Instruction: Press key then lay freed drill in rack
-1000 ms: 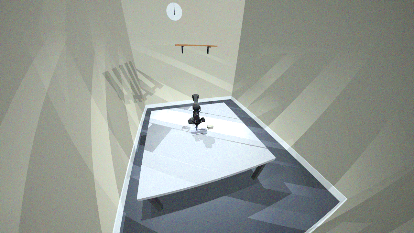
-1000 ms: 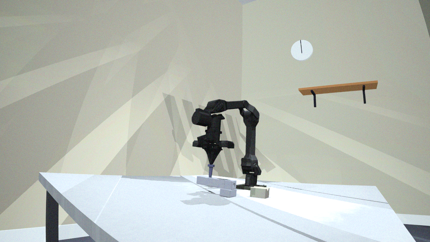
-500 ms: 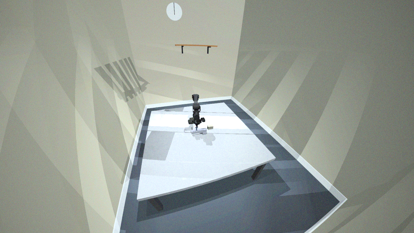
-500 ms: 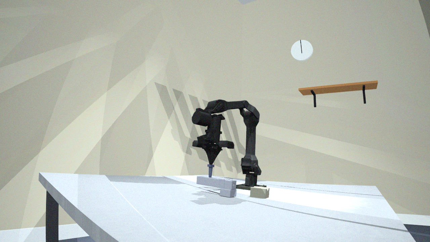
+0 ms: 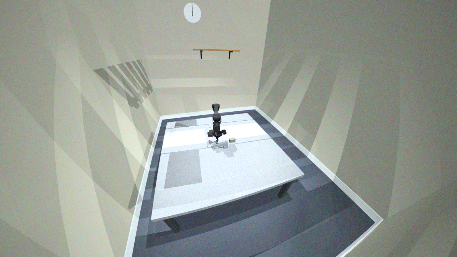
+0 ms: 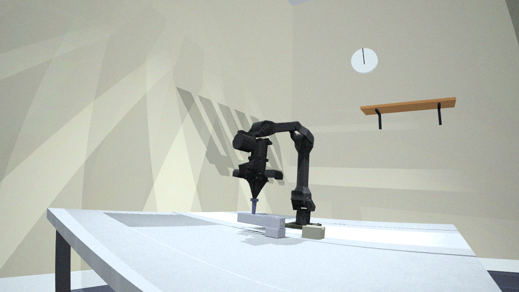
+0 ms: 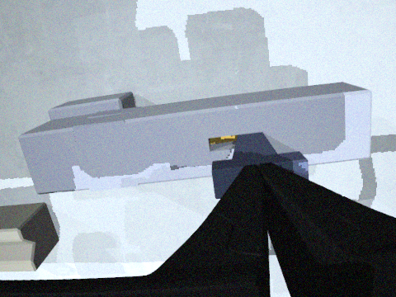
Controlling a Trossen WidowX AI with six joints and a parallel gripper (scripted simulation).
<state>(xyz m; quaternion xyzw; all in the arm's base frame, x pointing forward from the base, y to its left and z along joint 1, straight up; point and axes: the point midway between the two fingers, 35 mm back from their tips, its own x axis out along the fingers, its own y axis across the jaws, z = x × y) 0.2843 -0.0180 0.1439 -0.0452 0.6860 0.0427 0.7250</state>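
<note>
The blue key lies 3 cm below my gripper tip. Round my gripper tip: grey housing block (8 cm below, 3 cm to the left, 1 cm behind); rack (19 cm to the left, 11 cm below, 10 cm behind); drill (8 cm below, 5 cm to the left, 1 cm behind).
</note>
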